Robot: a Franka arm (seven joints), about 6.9 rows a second.
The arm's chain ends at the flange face. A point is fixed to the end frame.
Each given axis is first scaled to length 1.
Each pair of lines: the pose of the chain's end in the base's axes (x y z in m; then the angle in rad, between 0 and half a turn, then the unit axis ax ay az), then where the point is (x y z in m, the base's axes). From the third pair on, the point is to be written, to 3 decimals.
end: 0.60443 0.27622 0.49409 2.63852 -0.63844 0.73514 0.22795
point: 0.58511 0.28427 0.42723
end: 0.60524 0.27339 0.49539 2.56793 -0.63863 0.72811 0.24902
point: 0.58792 0.28652 0.42878
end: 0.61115 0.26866 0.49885 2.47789 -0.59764 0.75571 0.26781
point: 0.596 0.289 0.434
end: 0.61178 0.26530 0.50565 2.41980 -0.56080 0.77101 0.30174
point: 0.597 0.293 0.443
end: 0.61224 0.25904 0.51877 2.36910 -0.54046 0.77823 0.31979
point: 0.599 0.291 0.458
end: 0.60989 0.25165 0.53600 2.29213 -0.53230 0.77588 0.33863
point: 0.600 0.288 0.477
